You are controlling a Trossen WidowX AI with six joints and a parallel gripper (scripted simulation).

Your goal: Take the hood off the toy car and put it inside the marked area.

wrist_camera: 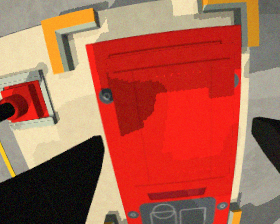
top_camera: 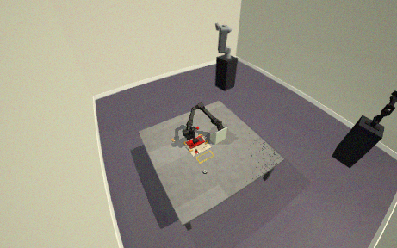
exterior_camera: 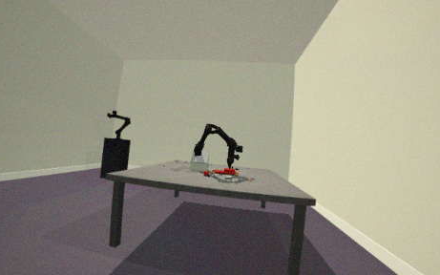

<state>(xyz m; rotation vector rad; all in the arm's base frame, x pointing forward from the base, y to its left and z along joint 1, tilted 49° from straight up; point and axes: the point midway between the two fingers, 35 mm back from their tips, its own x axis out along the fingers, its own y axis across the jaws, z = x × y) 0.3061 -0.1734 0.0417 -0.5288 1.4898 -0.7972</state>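
Right now the red hood is 2 cm below my gripper tip. Round my gripper tip: small wheel 38 cm to the left, 13 cm ahead, 5 cm below.
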